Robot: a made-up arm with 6 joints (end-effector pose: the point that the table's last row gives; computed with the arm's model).
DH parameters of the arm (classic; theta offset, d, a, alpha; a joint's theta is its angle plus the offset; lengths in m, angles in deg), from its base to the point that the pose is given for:
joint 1: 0 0.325 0 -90
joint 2: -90 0 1.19 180
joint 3: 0 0 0 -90
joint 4: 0 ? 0 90
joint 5: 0 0.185 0 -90
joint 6: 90 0 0 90
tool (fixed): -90 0 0 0
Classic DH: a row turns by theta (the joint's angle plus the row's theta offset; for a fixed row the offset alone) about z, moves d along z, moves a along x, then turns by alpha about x.
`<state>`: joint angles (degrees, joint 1 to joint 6).
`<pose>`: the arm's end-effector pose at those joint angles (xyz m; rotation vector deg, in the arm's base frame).
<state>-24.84 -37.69 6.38 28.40 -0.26 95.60</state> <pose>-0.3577 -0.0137 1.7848 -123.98 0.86 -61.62</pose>
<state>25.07 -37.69 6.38 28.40 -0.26 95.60</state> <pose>-0.2199 -0.2825 1.7848 -105.66 -48.27 -31.58</pose>
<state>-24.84 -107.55 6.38 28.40 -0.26 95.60</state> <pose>-1.4117 0.4742 0.5283 -94.51 -47.57 -132.29</pose>
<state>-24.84 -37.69 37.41 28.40 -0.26 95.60</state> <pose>-0.6532 0.1230 1.9213 -116.37 -19.86 -94.40</pose>
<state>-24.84 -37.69 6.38 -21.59 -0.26 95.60</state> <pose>-0.2631 -0.0678 1.6727 -78.58 -22.09 -48.72</pose>
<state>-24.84 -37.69 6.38 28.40 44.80 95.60</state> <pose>-0.3577 -0.0137 1.7848 -123.81 -48.98 -89.75</pose>
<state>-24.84 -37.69 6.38 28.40 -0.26 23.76</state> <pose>-0.3577 -0.0137 1.7848 -58.22 -29.66 -42.17</pose>
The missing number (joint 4, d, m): -0.654
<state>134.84 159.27 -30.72 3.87 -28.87 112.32</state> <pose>0.2896 -0.0294 -0.6868 43.33 -54.19 -16.21</pose>
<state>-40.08 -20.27 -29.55 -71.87 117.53 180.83</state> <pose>0.1197 -0.1759 1.1623 -47.29 117.43 -124.70</pose>
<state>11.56 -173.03 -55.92 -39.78 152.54 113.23</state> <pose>-0.3017 -0.2068 -0.2201 -133.45 36.25 109.43</pose>
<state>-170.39 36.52 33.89 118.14 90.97 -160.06</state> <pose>-1.3352 -0.3146 1.4143 79.06 -29.50 -82.84</pose>
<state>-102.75 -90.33 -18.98 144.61 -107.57 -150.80</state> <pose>0.3860 1.0224 0.9721 84.28 123.94 43.16</pose>
